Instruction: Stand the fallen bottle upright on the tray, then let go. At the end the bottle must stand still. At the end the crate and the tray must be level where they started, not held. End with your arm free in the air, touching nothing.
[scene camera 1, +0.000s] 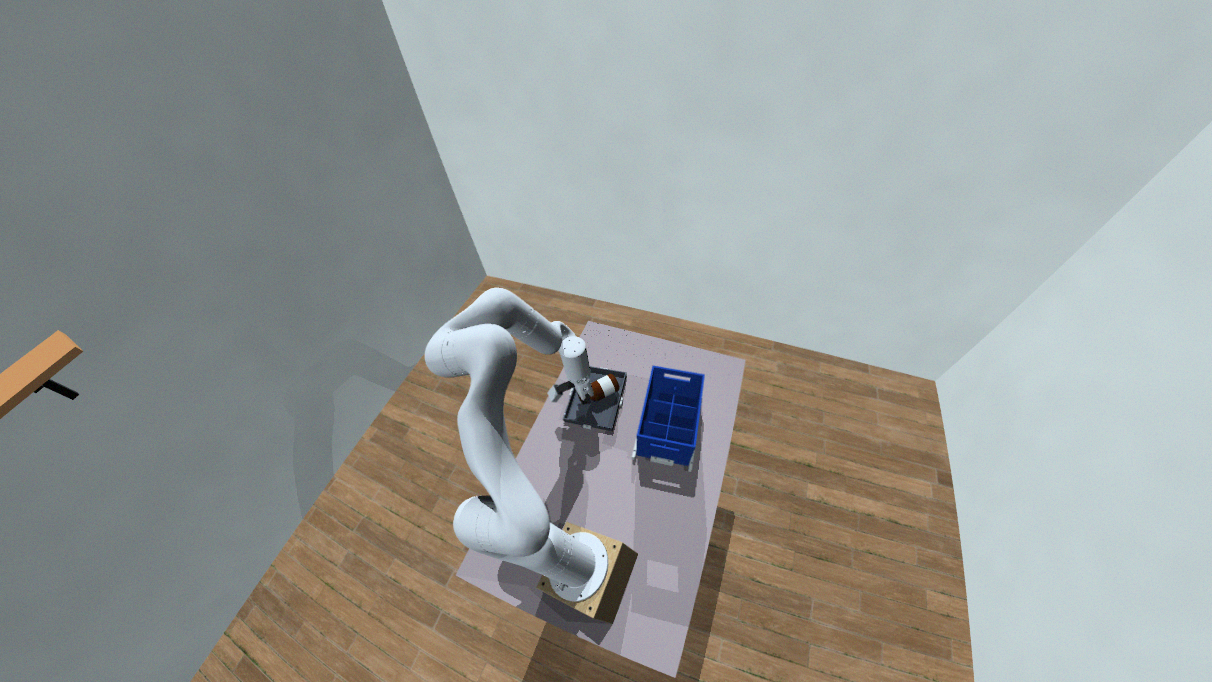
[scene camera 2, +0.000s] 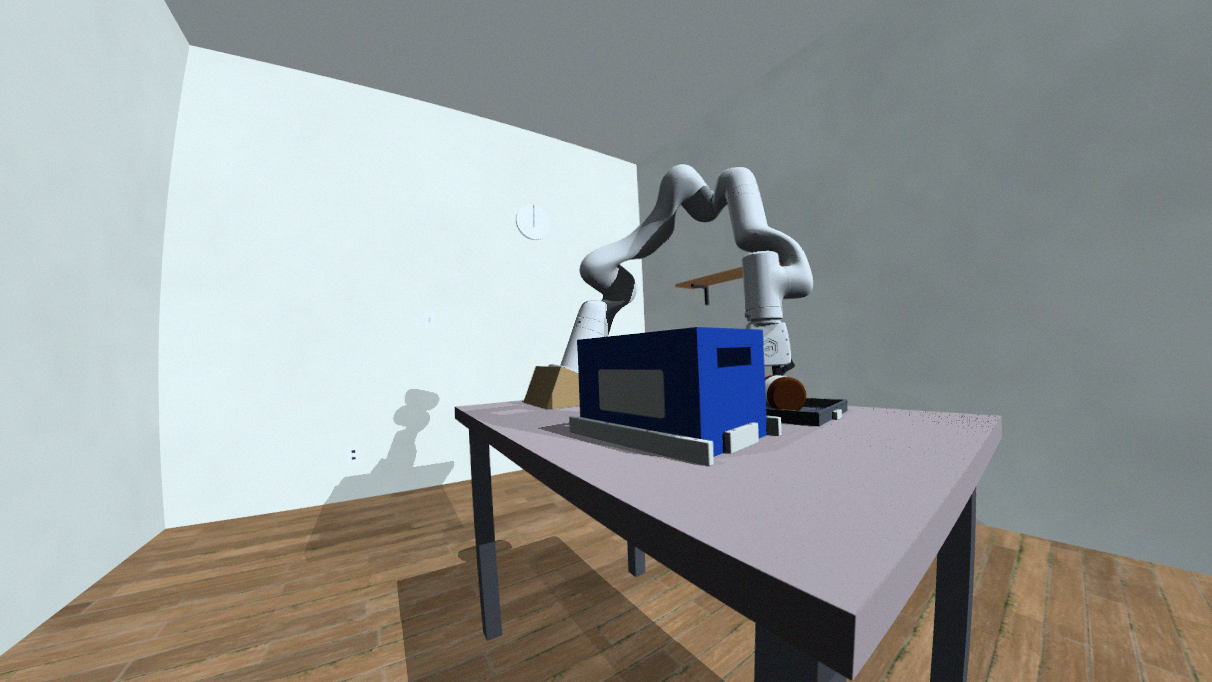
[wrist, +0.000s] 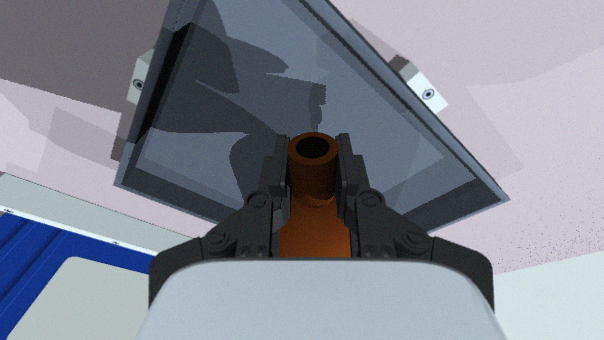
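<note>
A brown bottle (scene camera 2: 782, 392) is visible, as is a dark grey tray (scene camera 2: 802, 417). The wrist view also shows the bottle (wrist: 314, 230), and the gripper (wrist: 312, 152) is visible too.
</note>
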